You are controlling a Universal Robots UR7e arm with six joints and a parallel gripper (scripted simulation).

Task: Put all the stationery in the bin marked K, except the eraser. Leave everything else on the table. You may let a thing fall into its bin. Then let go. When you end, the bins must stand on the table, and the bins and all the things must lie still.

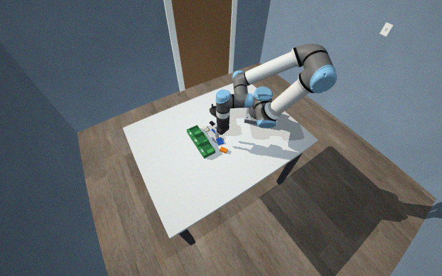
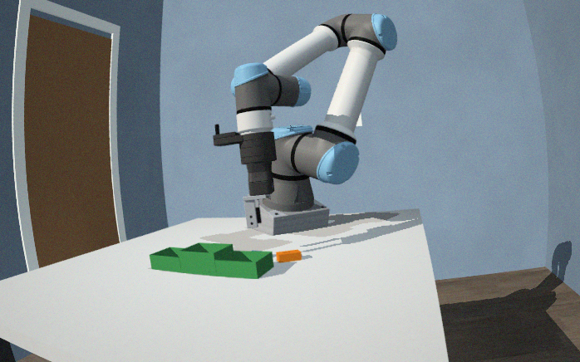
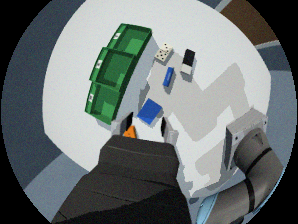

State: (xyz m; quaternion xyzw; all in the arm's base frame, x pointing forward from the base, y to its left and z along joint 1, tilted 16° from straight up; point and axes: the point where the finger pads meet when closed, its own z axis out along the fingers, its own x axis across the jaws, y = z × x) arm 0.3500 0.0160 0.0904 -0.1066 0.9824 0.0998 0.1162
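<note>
The blue block lies 8 cm below my hand. From my hand the other things lie so: blue stick 9 cm to the right, 8 cm below, 1 cm behind; orange block 9 cm to the left, 8 cm below, 2 cm ahead; three joined green bins 11 cm ahead, 7 cm below, 6 cm to the right.
</note>
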